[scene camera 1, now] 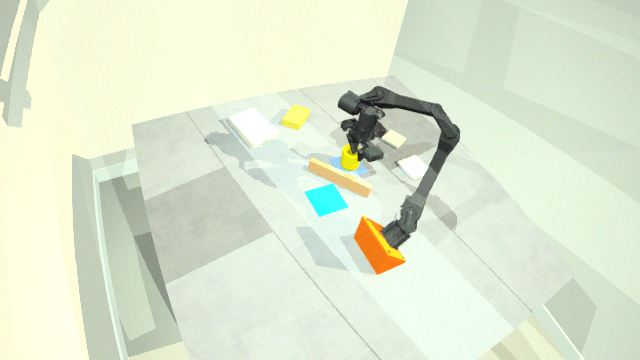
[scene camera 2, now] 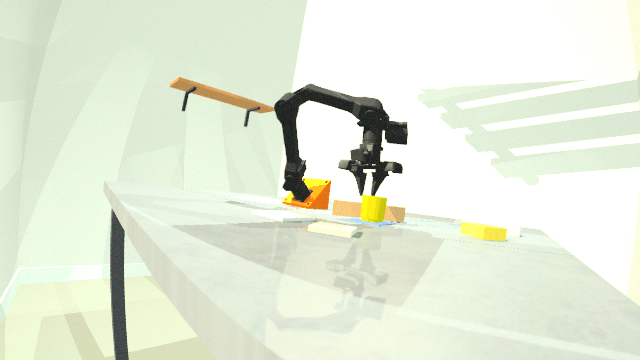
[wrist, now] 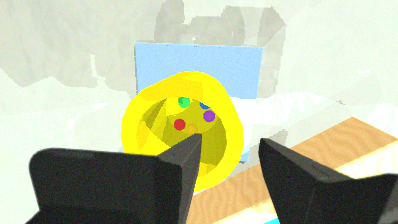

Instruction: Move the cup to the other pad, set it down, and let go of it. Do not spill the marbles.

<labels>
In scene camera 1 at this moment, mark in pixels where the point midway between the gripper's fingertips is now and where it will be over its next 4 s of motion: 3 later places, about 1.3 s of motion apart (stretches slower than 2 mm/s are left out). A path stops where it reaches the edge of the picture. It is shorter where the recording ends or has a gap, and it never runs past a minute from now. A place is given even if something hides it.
The gripper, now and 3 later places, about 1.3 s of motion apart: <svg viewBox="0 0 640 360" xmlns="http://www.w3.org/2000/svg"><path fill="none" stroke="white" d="M356 157L356 157L355 154L341 174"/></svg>
</labels>
